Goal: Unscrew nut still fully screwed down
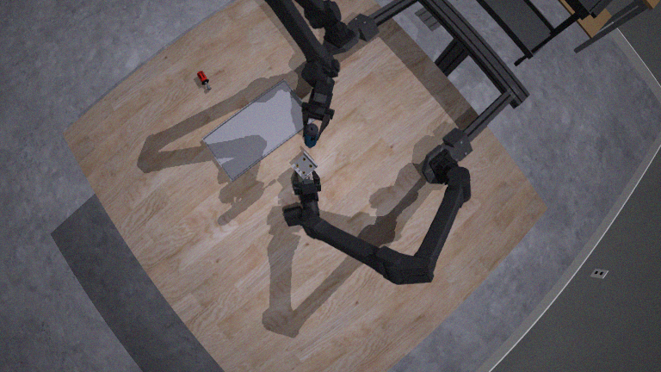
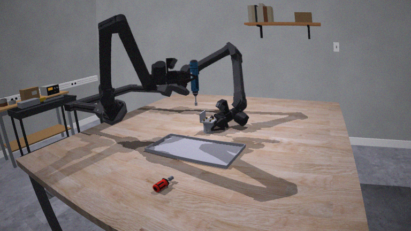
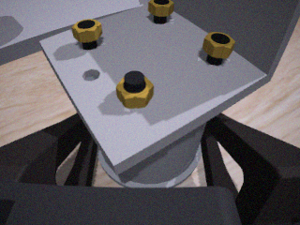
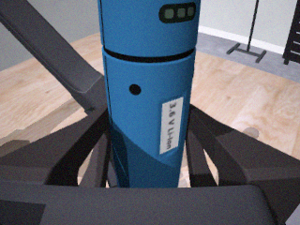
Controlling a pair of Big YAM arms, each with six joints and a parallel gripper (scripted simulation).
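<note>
Right now the joint module is 1 cm above my left hand. The rest, counted from my left hand: driver tip 5 cm behind, 4 cm to the right, 15 cm above; grey bracket plate 5 cm above; nut 1 cm ahead, 2 cm to the left, 5 cm above.
</note>
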